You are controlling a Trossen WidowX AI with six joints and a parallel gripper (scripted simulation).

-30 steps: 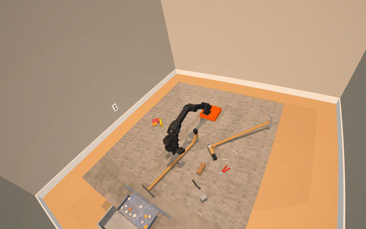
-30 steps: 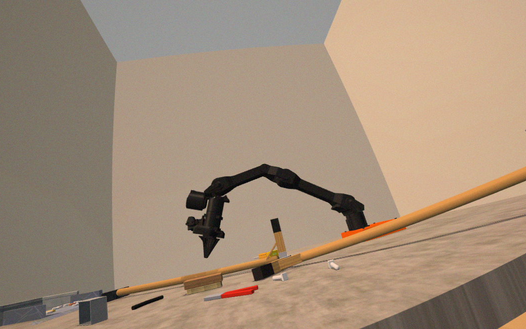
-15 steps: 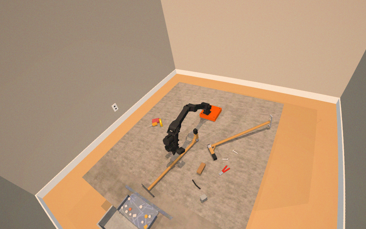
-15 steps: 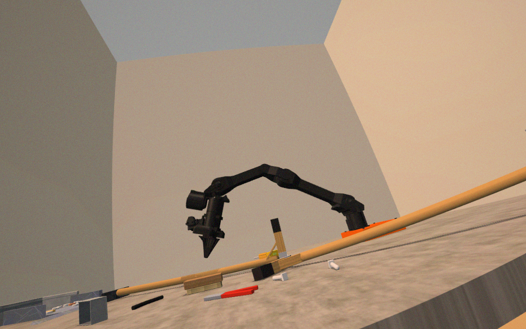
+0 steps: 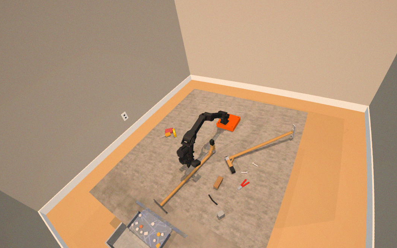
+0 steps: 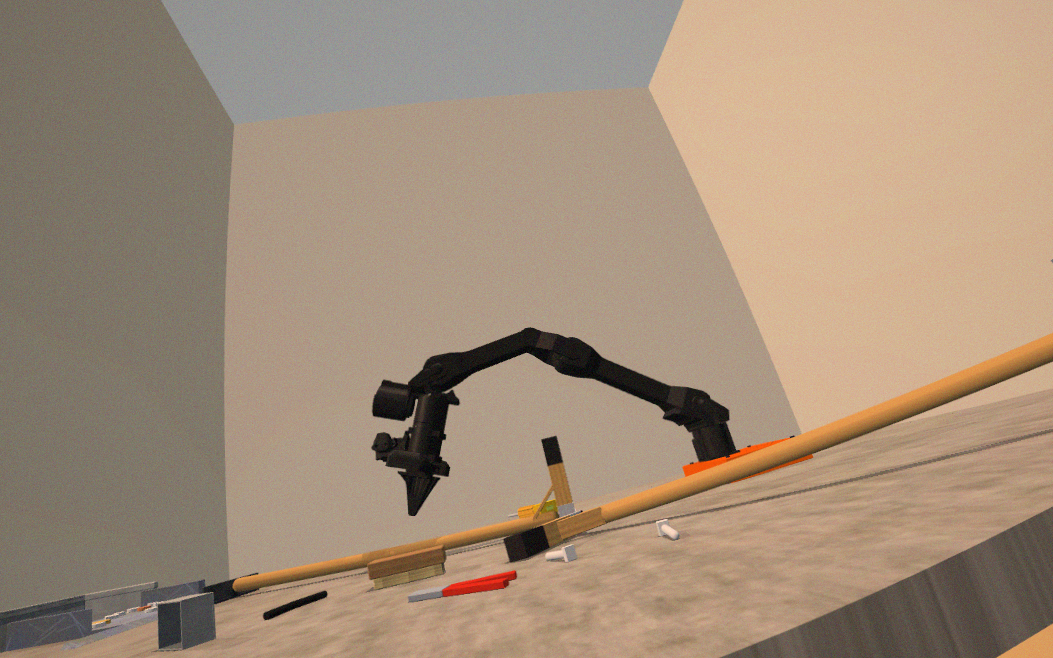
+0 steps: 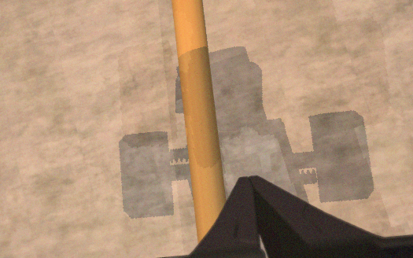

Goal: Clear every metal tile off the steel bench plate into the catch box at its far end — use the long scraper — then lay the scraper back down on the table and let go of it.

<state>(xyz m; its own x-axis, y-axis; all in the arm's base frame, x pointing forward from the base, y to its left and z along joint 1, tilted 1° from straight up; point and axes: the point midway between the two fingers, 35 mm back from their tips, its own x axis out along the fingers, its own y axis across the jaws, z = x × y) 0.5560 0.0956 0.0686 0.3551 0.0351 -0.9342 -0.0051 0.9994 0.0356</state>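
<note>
Right now my gripper tip is 20 mm short of the long scraper, 20 mm to the right of it and 10 mm above it. The rest, counted from my gripper tip: wooden block 60 mm behind, 230 mm to the left, 60 mm below; then grey cube 100 mm ahead, 370 mm to the left, 50 mm below; then black strip 60 mm ahead, 270 mm to the left, 70 mm below.
</note>
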